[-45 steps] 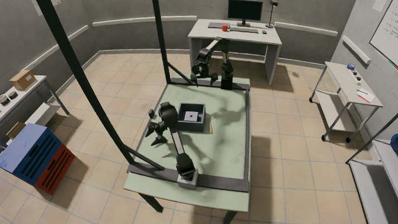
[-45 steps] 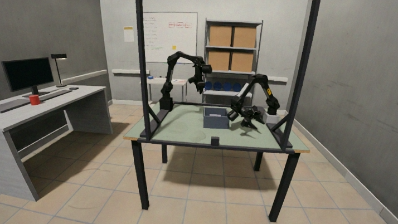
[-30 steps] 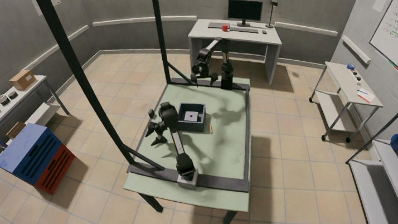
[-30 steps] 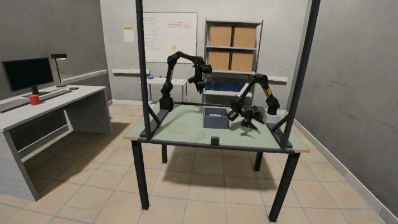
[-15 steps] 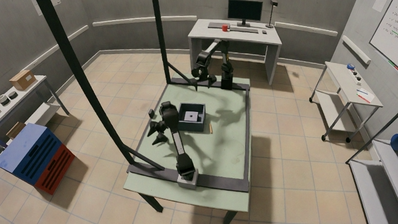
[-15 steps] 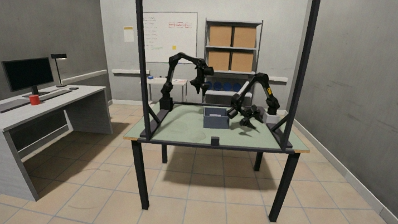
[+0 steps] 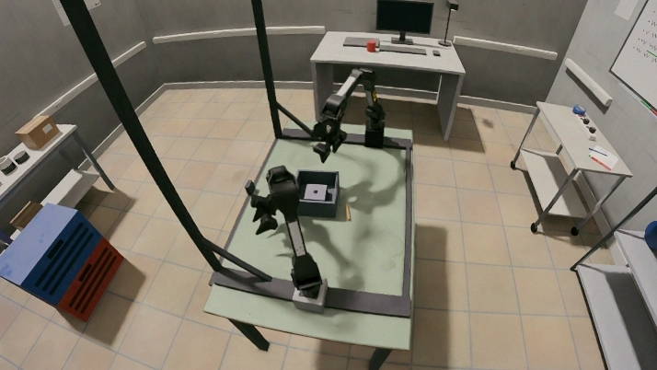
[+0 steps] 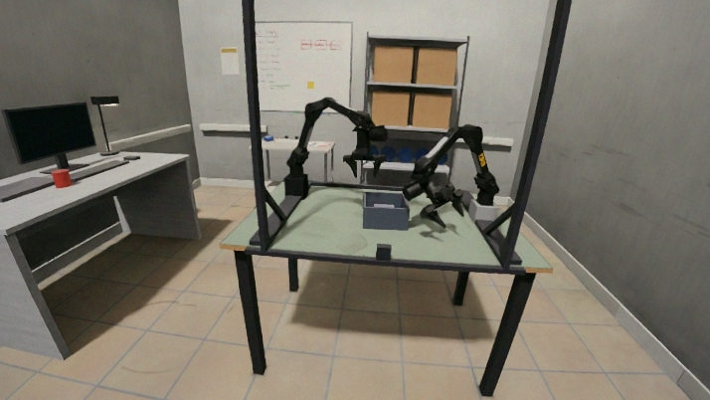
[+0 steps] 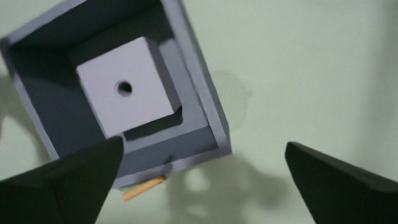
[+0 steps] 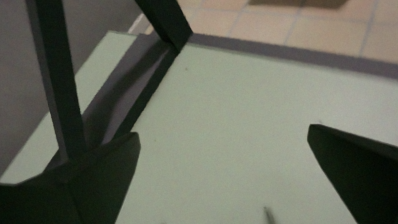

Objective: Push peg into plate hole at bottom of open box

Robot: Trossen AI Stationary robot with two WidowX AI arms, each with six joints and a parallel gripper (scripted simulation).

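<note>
The wooden peg is 280 mm ahead of my right hand, 240 mm to the left of it and 110 mm below it. Round my right hand: dark frame rail (540 mm ahead, 330 mm to the left, 110 mm below); then plate (130 mm ahead, 260 mm to the left, 80 mm below); then box (130 mm ahead, 260 mm to the left, 90 mm below).
</note>
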